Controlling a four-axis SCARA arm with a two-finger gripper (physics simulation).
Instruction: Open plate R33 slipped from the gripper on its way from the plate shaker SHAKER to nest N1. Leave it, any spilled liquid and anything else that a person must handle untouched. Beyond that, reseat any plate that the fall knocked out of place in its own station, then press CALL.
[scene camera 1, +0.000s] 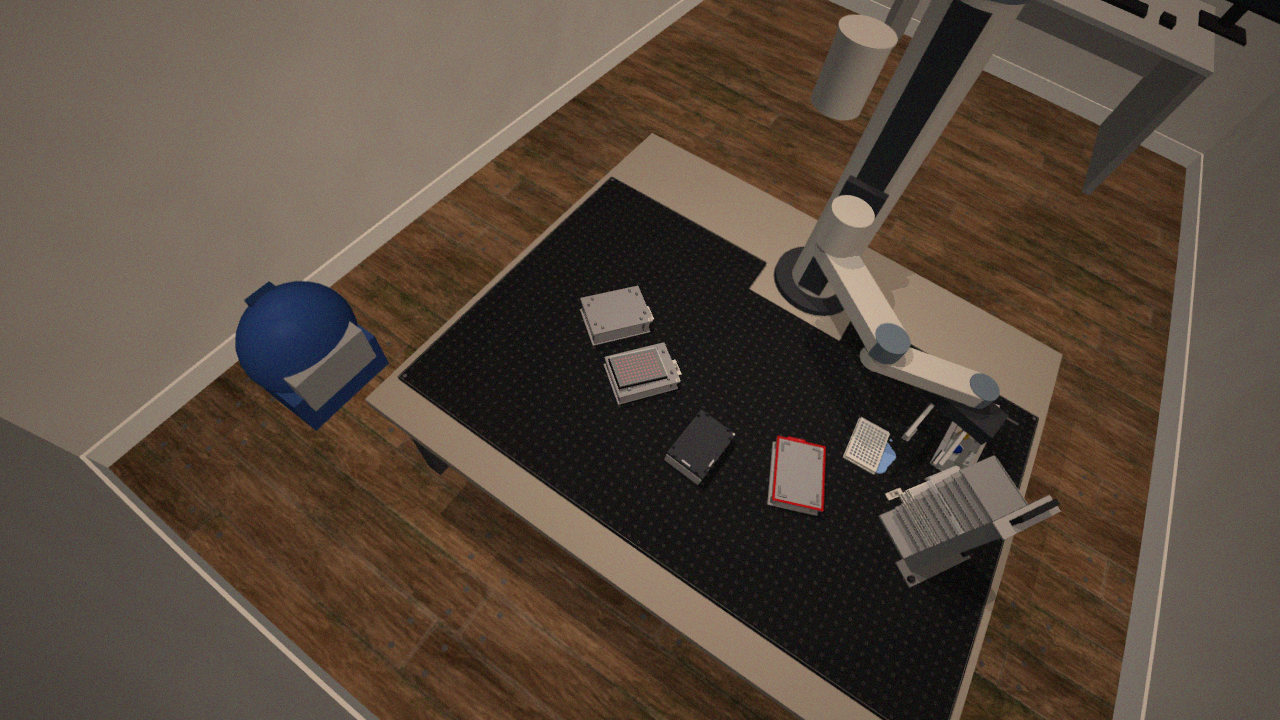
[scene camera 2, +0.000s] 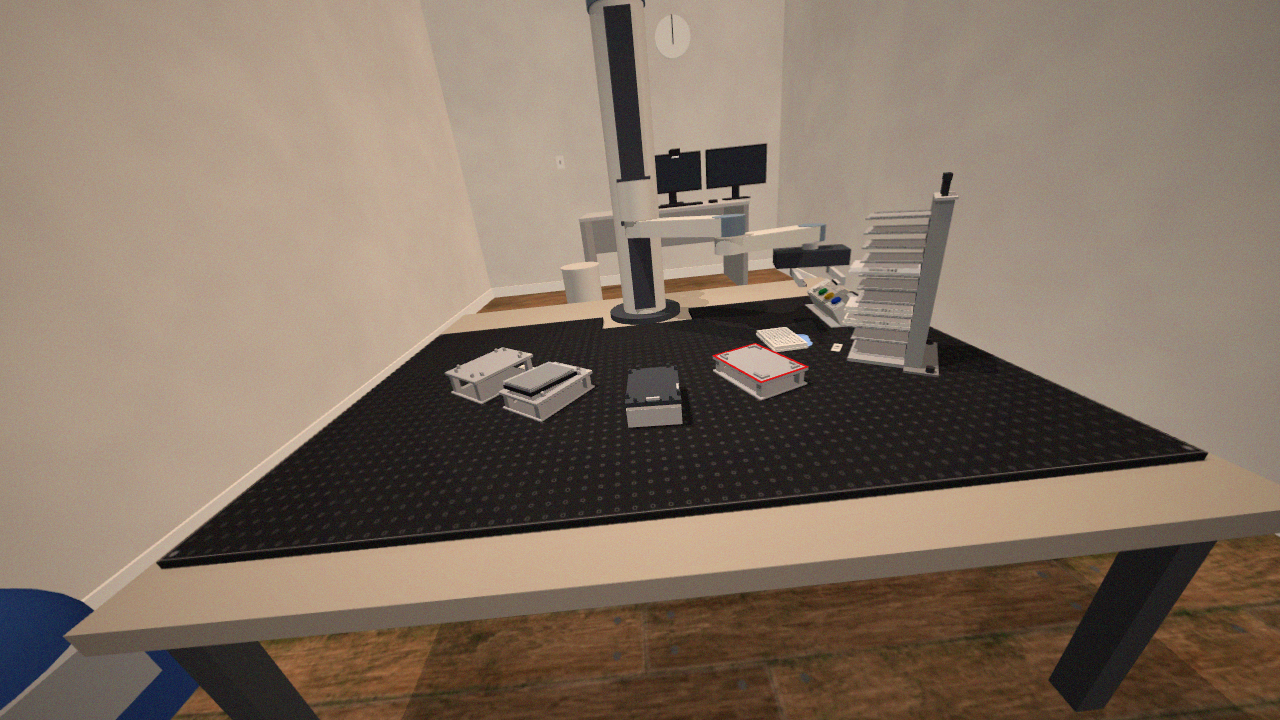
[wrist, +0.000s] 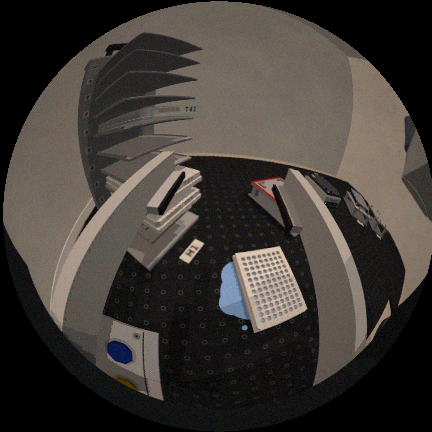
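Seen in the pictures: gripper, fingertip midpoint: (scene camera 1: 921, 451) (scene camera 2: 821, 282) (wrist: 230, 168); arm's base at its link origin: (scene camera 1: 813, 282) (scene camera 2: 645, 313).
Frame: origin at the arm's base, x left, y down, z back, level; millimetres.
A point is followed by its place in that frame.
Plate R33 (scene camera 1: 868, 445) @(x 337, y -25, z -420 mm) (scene camera 2: 781, 338) @(x 333, y -25, z -427 mm) (wrist: 272, 287) @(x 336, y -27, z -410 mm) lies on the black mat, with blue spilled liquid (scene camera 1: 886, 459) @(x 394, y -13, z -420 mm) (scene camera 2: 805, 341) (wrist: 230, 290) @(x 393, y -14, z -421 mm) beside and partly under it. A plate (scene camera 1: 639, 368) @(x -242, y -77, z -613 mm) (scene camera 2: 540, 379) @(x -241, y -78, z -637 mm) on a left-hand nest appears off-centre; its exact seating is too small to tell. Plate T42 (scene camera 2: 884, 268) @(x 483, y -216, z -573 mm) (wrist: 172, 113) @(x 459, y -208, z -493 mm) sits in the rack. My gripper (scene camera 1: 926, 452) @(x 412, y -169, z -455 mm) (scene camera 2: 819, 278) @(x 412, y -169, z -455 mm) (wrist: 230, 168) @(x 412, y -169, z -455 mm) is shut at its narrow setting with nothing between its fingertips, above the mat near the button panel (scene camera 2: 830, 300) @(x 508, y -76, z -324 mm). The panel's blue button (scene camera 1: 958, 449) @(x 521, y -85, z -331 mm) (wrist: 120, 351) @(x 515, y -81, z -330 mm) shows; the CALL label is unreadable.
The tall rack (scene camera 2: 930, 277) @(x 530, y -207, z -642 mm) (wrist: 88, 115) @(x 589, y -237, z -531 mm) stands beside my gripper, its lower shelves holding plates, near an H1 label (scene camera 1: 895, 494) @(x 446, y -15, z -495 mm) (scene camera 2: 836, 346) @(x 445, y -15, z -490 mm) (wrist: 191, 251) @(x 444, y -15, z -492 mm). A red-edged nest (scene camera 1: 798, 474) @(x 214, y -53, z -612 mm) (scene camera 2: 760, 362) @(x 218, y -53, z -614 mm), a dark-topped device (scene camera 1: 702, 443) @(x -13, y -68, z -687 mm) (scene camera 2: 653, 385) @(x -14, y -68, z -696 mm) and a bare grey nest (scene camera 1: 615, 308) @(x -395, y -69, z -495 mm) (scene camera 2: 489, 367) @(x -384, y -69, z -523 mm) stand farther left.
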